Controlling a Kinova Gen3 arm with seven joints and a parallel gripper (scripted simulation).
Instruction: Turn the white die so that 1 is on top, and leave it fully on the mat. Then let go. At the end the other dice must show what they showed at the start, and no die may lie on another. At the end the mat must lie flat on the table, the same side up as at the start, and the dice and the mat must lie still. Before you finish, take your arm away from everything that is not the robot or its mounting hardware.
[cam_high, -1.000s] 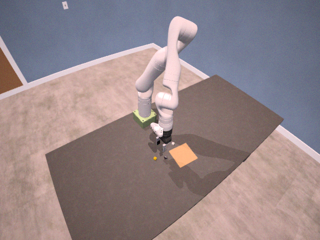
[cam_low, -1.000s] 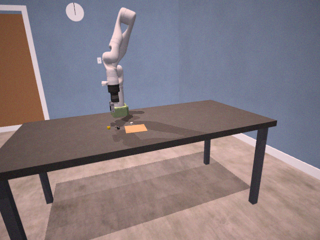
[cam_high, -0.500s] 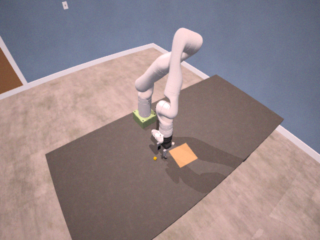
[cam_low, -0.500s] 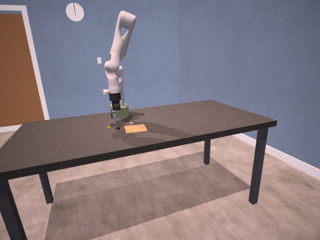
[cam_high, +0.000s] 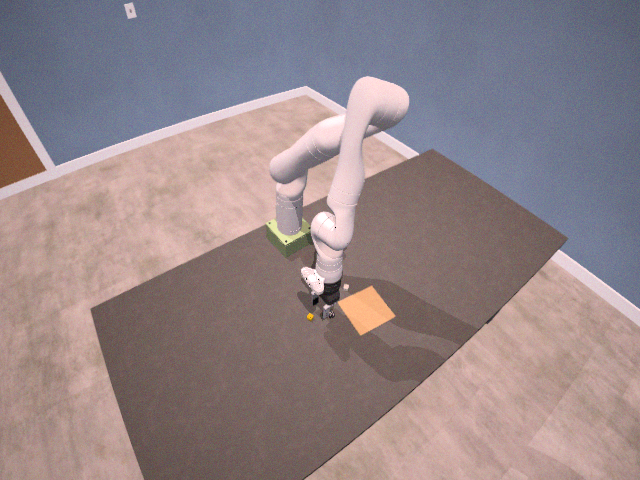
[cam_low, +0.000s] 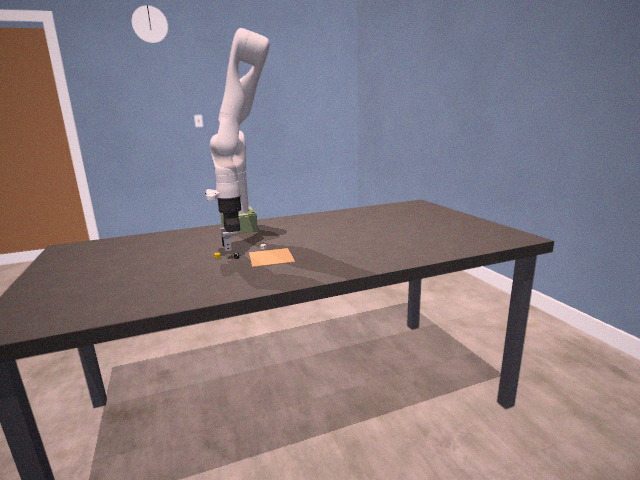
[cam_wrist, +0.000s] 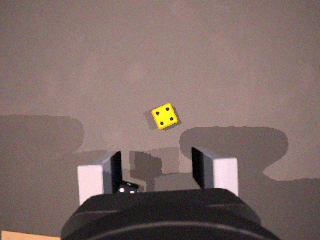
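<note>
Now: hand 30 mm short of the black die, 30 mm to the right of it and 40 mm above it. Round my hand: orange mat (70 mm ahead, 140 mm to the left, 50 mm below); then white die (30 mm behind, 130 mm to the left, 40 mm below); then yellow die (10 mm behind, 30 mm to the right, 40 mm below).
</note>
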